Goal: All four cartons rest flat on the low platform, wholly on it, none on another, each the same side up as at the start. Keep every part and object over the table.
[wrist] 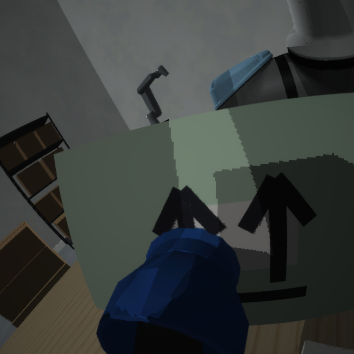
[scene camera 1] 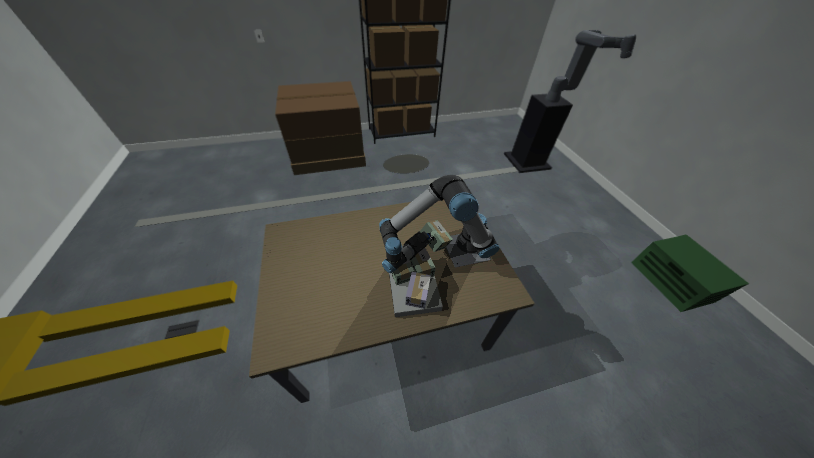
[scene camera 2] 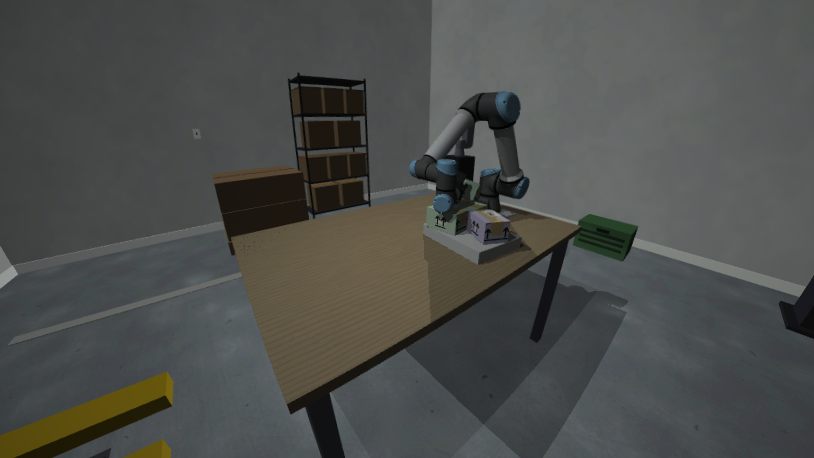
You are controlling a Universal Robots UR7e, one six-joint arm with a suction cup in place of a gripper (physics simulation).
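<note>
My suction gripper (scene camera 1: 428,237) (wrist: 194,242) is on and stuck to the arrow-marked side of a green carton (scene camera 1: 438,235) (scene camera 2: 471,190) (wrist: 140,185). It holds this carton roughly upright, behind the platform near the arm's base. A purple carton (scene camera 1: 417,290) (scene camera 2: 488,227) sits upright on the front part of the low grey platform (scene camera 1: 418,312) (scene camera 2: 479,256). A green carton (scene camera 2: 444,221) stands upright on its left part, mostly hidden by the arm in scene camera 1. Another green carton (scene camera 1: 424,266) is partly covered by the arm; whether it is wholly on the platform is unclear.
The wrist joints hang low over the green cartons. The arm's base (scene camera 1: 478,257) stands on the wooden table (scene camera 1: 307,296) (scene camera 2: 341,284) close behind and right of the platform. Shelves, large boxes, a green crate and yellow forks are off the table.
</note>
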